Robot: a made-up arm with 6 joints. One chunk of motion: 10 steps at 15 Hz.
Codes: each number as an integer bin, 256 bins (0 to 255) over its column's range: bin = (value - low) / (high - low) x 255, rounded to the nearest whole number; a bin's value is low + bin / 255 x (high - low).
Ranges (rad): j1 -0.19..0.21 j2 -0.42..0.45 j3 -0.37..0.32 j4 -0.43..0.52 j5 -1..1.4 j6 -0.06..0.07
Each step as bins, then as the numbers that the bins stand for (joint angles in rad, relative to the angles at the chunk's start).
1 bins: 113 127 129 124 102 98
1 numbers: -0.0127 0.0133 -0.0209 0.0320 -0.0400 -0.0100
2 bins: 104 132 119 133 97 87
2 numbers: -0.0269 0.0304 -0.0480 0.0655 -0.0871 -0.0156
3 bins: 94 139 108 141 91 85
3 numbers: -0.0425 0.0542 -0.0778 0.0953 -0.1435 -0.0167
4 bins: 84 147 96 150 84 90
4 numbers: -0.0582 0.0815 -0.1102 0.1288 -0.2094 -0.0141
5 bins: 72 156 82 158 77 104
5 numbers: -0.0771 0.1122 -0.1481 0.1586 -0.2753 -0.0070
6 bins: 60 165 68 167 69 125
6 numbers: -0.0959 0.1429 -0.1860 0.1922 -0.3506 0.0037
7 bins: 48 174 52 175 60 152
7 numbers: -0.1147 0.1736 -0.2293 0.2220 -0.4353 0.0175
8 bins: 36 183 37 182 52 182
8 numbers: -0.1335 0.2044 -0.2699 0.2480 -0.5106 0.0328
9 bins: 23 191 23 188 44 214
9 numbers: -0.1539 0.2316 -0.3078 0.2704 -0.5859 0.0491
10 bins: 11 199 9 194 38 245
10 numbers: -0.1727 0.2589 -0.3456 0.2927 -0.6424 0.0649
